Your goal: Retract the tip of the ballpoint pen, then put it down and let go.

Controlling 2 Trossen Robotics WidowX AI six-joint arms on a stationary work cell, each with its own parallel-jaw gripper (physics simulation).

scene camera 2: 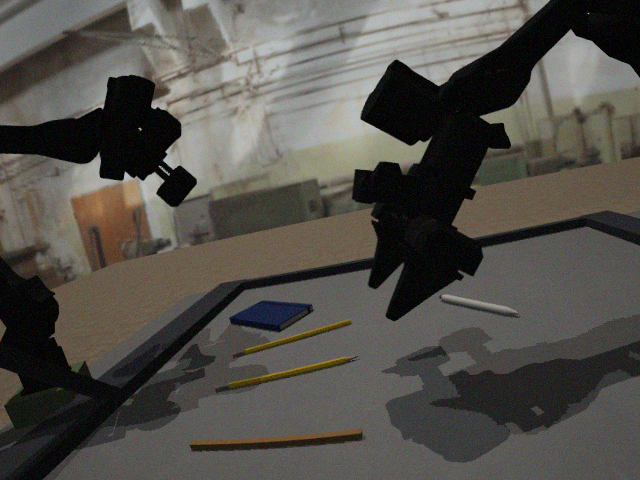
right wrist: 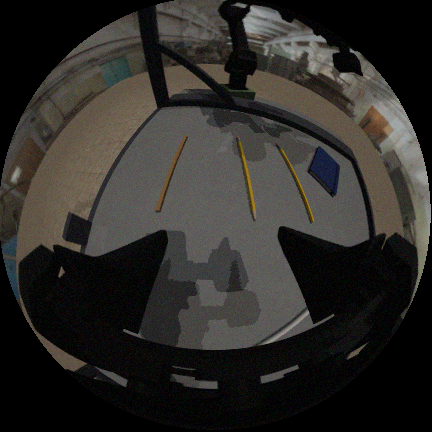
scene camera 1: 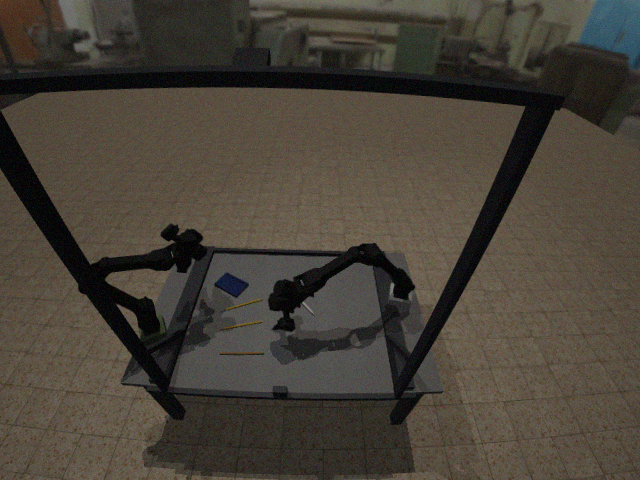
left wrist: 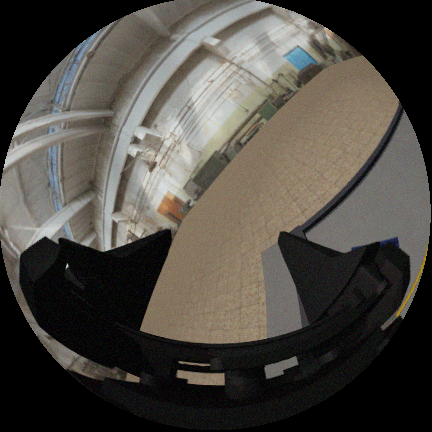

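Where they show: left gripper, between the fingertips: (scene camera 2: 161, 166) (left wrist: 226, 236); right gripper, between the fingertips: (scene camera 2: 380, 301) (right wrist: 223, 234) (scene camera 1: 271, 319); left arm's base, origin of its link: (right wrist: 236, 86) (scene camera 1: 151, 327); right arm's base, origin of its link: (scene camera 1: 401, 293).
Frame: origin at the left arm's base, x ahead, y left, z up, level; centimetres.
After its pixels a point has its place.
Observation:
The white ballpoint pen (scene camera 1: 308, 308) @(x 63.4, y -20.4, z -3.0 cm) (scene camera 2: 478, 305) @(x 62.7, y -18.0, z -3.2 cm) (right wrist: 284, 327) @(x 62.6, y -17.5, z -3.3 cm) lies flat on the grey table. In scene camera 2 its pointed end is at the right and its dark button end at the left; how far the tip sticks out is too small to tell. My right gripper (scene camera 2: 383, 300) @(x 44.9, y -23.0, z 5.1 cm) (right wrist: 223, 234) @(x 44.9, y -23.0, z 5.1 cm) is open and empty, fingers pointing down above the table, to the left of the pen in scene camera 2. In the right wrist view the finger at the right and the gripper body hide parts of the pen. My left gripper (left wrist: 226, 236) @(x 25.9, y 17.8, z 28.2 cm) is open and empty, raised near the table's left side.
Two yellow pencils (scene camera 2: 294, 338) @(x 38.6, y -4.3, z -3.5 cm) (scene camera 2: 289, 373) @(x 34.9, y -14.4, z -3.5 cm) and an orange-brown stick (scene camera 2: 276, 440) @(x 30.0, y -26.7, z -3.3 cm) lie on the table (scene camera 2: 310, 403) @(x 35.1, y -21.8, z -4.0 cm), left of the pen. A dark blue notebook (scene camera 1: 231, 284) @(x 38.0, y 9.2, z -2.8 cm) (scene camera 2: 271, 315) @(x 37.9, y 7.1, z -2.8 cm) (right wrist: 325, 171) @(x 39.2, y 7.1, z -2.8 cm) lies farther back. Dark frame posts (scene camera 1: 480, 232) @(x 72.0, y -69.5, z 74.0 cm) rise at the table's sides.

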